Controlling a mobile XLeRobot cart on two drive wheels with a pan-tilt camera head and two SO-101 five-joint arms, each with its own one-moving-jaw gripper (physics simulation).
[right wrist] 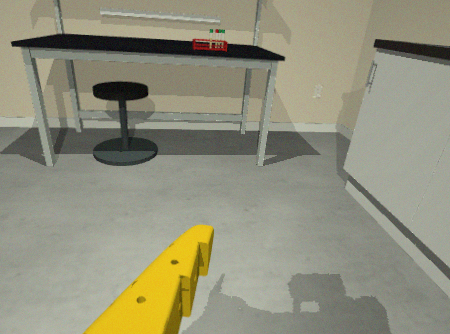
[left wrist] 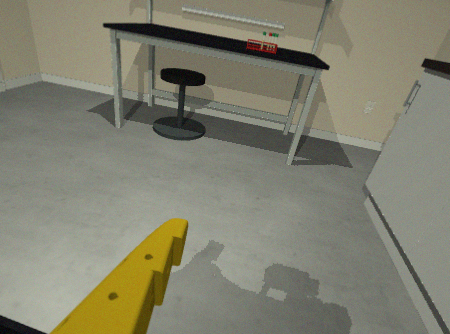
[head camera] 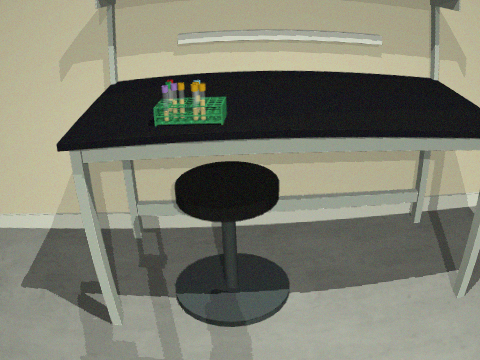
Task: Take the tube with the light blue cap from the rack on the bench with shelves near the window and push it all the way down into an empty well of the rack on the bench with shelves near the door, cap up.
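Places are measured from the left arm's base along level axes (x ahead, y left, z up), in metres.
Pixels of known places: left hand at its tool point: (left wrist: 185, 237); right hand at its tool point: (right wrist: 211, 244).
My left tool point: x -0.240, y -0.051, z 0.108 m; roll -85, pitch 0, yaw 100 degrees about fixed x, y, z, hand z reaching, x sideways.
Ahead of a thing's pixels: the offset from my left tool point to its top centre. "spot": to the spot under its first point. Level surfaces: height alone.
A green rack {spot: 1.510 m ahead, 0.003 m left, 0.090 m down} (head camera: 223, 112) stands on the left part of a black bench {0.121 m down} (head camera: 320, 105) in the head view. It holds upright tubes with purple, orange, red and green caps. A light blue cap {spot: 1.540 m ahead, 0.076 m left, 0.002 m down} (head camera: 197, 81) shows at the back, partly hidden behind orange caps. A red rack {spot: 1.851 m back, 0.252 m right, 0.091 m down} (left wrist: 250, 44) (right wrist: 202, 48) with green- and red-capped tubes stands on another bench (left wrist: 200, 41) (right wrist: 125, 46), far off in both wrist views. My left gripper (left wrist: 183, 230) and right gripper (right wrist: 208, 236) each show one notched jaw, are open and empty, and hang over the floor, far from both racks.
A round black stool {1.699 m ahead, 0.020 m left, 0.400 m down} (head camera: 227, 190) stands at the front of the green rack's bench. Another stool (left wrist: 182, 76) (right wrist: 120, 90) stands at the red rack's bench. A white cabinet (left wrist: 415, 135) (right wrist: 400, 120) with a dark top is at the right in both wrist views.
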